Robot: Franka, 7 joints.
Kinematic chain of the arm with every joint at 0, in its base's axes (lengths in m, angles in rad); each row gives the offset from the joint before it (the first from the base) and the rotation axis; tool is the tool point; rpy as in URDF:
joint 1: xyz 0 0 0.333 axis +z
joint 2: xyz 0 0 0 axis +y
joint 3: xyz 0 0 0.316 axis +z
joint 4: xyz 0.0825 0 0 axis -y
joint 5: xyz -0.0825 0 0.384 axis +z
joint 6: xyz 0 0 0 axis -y
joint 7: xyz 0.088 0 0 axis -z
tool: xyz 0 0 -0.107 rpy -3.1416 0 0
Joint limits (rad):
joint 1: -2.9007..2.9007
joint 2: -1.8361..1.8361
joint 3: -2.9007..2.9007
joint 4: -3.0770..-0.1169
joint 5: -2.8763..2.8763
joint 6: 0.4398..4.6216
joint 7: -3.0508..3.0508
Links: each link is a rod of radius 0.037 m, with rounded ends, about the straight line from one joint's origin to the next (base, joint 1, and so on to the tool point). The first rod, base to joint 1, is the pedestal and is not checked.
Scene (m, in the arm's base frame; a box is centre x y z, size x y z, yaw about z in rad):
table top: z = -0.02
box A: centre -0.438 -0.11 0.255 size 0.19 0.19 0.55 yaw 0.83
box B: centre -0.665 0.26 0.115 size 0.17 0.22 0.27 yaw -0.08
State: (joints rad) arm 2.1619 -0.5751 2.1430 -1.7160 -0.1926 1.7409 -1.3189
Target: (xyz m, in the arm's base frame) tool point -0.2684 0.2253 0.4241
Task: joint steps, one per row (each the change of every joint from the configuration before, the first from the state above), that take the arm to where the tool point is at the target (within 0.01 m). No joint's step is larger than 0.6 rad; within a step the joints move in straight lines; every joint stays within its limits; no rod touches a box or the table.
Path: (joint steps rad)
1: -0.4042 -0.0445 -0.4228 0.0524 -0.2670 0.0665 0.5021
2: -0.4041 -0.0445 -0.4228 0.0524 -0.2670 0.0665 0.5022
3: -0.4042 -0.0444 -0.4228 0.0524 -0.2670 0.0665 0.5021
4: -0.4041 -0.0445 -0.4228 0.0523 -0.2670 0.0666 0.5022
5: -0.2196 -0.0415 0.3539 -0.5235 0.0473 -0.2573 0.2303
6: -0.2196 -0.0415 0.3538 -0.5235 0.0474 -0.2572 0.2303
7: -0.2195 -0.0415 0.3538 -0.5235 0.0473 -0.2572 0.2302
8: 0.3002 0.0355 -0.0735 0.1311 0.1431 0.0279 -0.5399
9: 0.3002 0.0355 -0.0736 0.1311 0.1430 0.0279 -0.5398
10: 0.3002 0.0354 -0.0736 0.1310 0.1431 0.0279 -0.5399
11: 0.3002 0.0355 -0.0736 0.1311 0.1431 0.0279 -0.5399
12: 0.3003 0.0355 -0.0736 0.1311 0.1430 0.0279 -0.5399

